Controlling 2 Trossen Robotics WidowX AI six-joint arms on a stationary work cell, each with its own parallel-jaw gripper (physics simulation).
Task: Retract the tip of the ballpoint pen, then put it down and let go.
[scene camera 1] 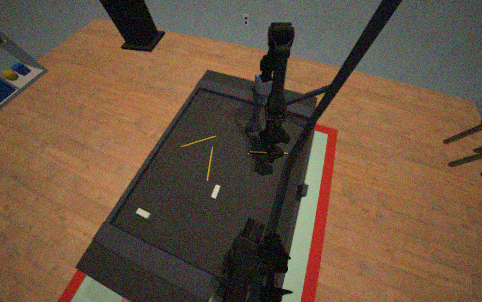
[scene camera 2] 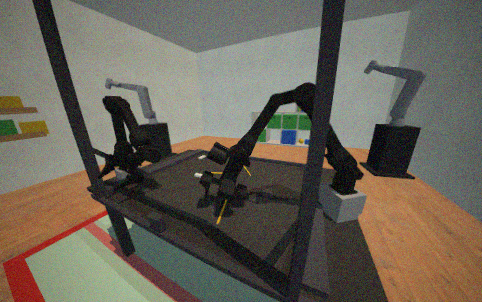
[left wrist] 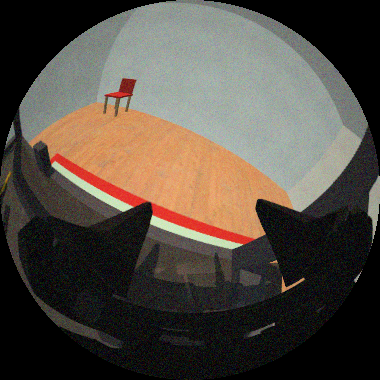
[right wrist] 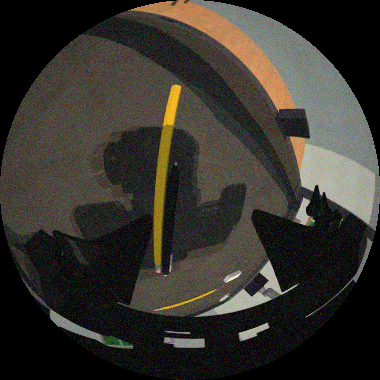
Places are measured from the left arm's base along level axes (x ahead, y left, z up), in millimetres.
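Where they show: left gripper, between the fingertips: (scene camera 1: 290,274) (scene camera 2: 106,183) (left wrist: 205,205) (right wrist: 320,188); right gripper, between the fingertips: (scene camera 1: 268,157) (scene camera 2: 216,200) (right wrist: 203,217); right arm's base, origin of its link: (scene camera 1: 266,77) (scene camera 2: 342,189).
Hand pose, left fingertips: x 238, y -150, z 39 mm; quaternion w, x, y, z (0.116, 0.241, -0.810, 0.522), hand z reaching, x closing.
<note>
After its pixels a point has its place.
The ballpoint pen (right wrist: 171,212) @(x 642, y 97, z -51 mm) is thin and black with a small pale point at its upper end in the right wrist view. It lies on the dark table close along a yellow pencil (right wrist: 161,190) @(x 658, y 85, z -53 mm) (scene camera 1: 256,152) @(x 624, y 152, z -54 mm) (scene camera 2: 222,212) @(x 672, y 63, z -55 mm). In the scene views I cannot make out the pen. My right gripper (right wrist: 203,217) @(x 620, y 88, z -39 mm) (scene camera 1: 270,150) @(x 620, y 88, z -39 mm) (scene camera 2: 222,196) @(x 620, y 88, z -39 mm) is open and empty, above the pen and pencil, with its shadow over them. My left gripper (left wrist: 205,205) @(x 238, y -150, z 39 mm) (scene camera 1: 290,274) @(x 238, y -150, z 39 mm) (scene camera 2: 99,163) is open and empty, away from the pen, near the table's edge.
Two more yellow pencils (scene camera 1: 198,141) @(x 538, y 451, z -53 mm) (scene camera 1: 210,164) @(x 459, y 324, z -55 mm) and two white blocks (scene camera 1: 215,191) @(x 359, y 231, z -47 mm) (scene camera 1: 143,213) @(x 129, y 458, z -47 mm) lie on the table (scene camera 1: 170,185) @(x 283, y 437, z -60 mm). Dark frame posts (scene camera 2: 65,90) @(x 126, y -164, z 405 mm) (scene camera 2: 320,120) @(x 965, y -66, z 306 mm) stand at the table. A small dark box (scene camera 1: 302,190) @(x 531, y -104, z -4 mm) (right wrist: 294,123) @(x 549, y -98, z -25 mm) sits at its edge.
</note>
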